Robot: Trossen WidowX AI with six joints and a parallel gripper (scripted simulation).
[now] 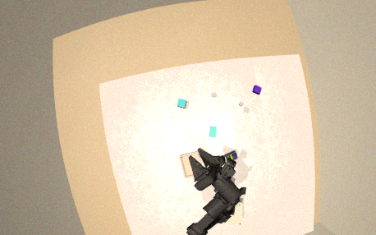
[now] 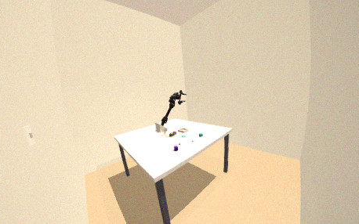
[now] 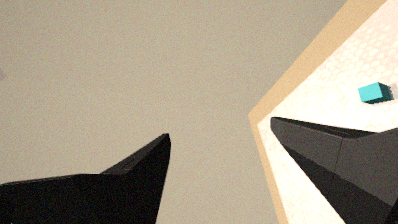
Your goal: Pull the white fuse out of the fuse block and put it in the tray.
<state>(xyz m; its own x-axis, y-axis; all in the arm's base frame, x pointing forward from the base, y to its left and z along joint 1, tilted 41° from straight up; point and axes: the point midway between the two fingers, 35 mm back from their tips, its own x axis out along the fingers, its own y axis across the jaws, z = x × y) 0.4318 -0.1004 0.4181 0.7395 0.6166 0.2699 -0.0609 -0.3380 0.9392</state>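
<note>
Now: gripper tip 480 mm above the white fuse, 190 mm to the left of it and 130 mm past it. Also, from my gripper tip: beige tray (500 mm below, 150 mm behind).
</note>
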